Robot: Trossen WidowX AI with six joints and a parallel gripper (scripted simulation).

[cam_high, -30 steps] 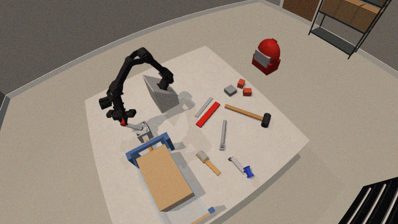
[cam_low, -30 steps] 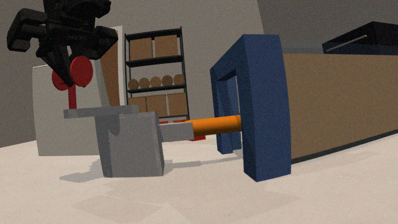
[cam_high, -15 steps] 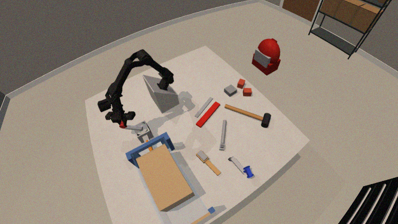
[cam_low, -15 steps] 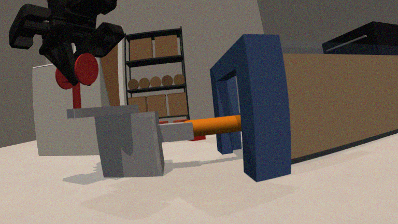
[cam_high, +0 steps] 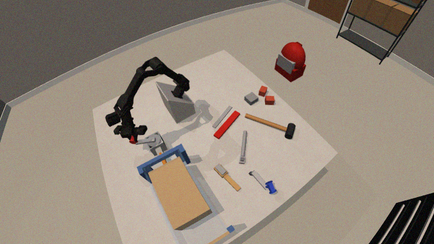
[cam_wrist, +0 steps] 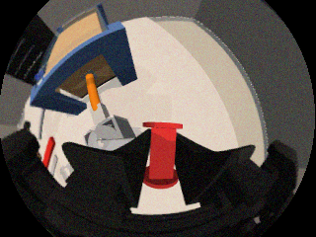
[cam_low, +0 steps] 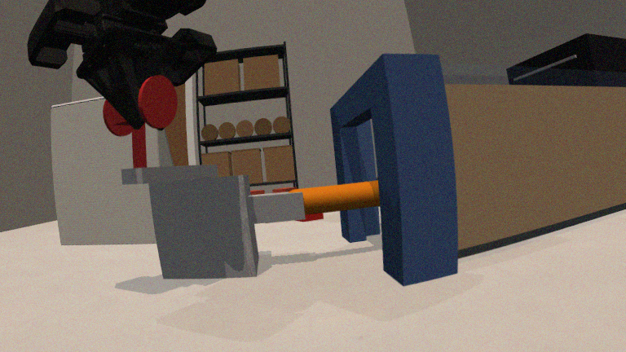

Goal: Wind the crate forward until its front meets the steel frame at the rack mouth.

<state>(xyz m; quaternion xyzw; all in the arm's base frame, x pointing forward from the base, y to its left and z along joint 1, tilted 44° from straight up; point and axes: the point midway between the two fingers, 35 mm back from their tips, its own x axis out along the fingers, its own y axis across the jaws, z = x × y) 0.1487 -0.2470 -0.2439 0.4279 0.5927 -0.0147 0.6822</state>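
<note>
The red-knobbed crank is 50 mm to the left of my gripper tip and 30 mm below it. Also, from my gripper tip: grey winch 100 mm to the left, 100 mm below; red knob 20 mm behind, 10 mm to the left; blue steel frame 180 mm ahead, 100 mm to the left, 20 mm below.
</note>
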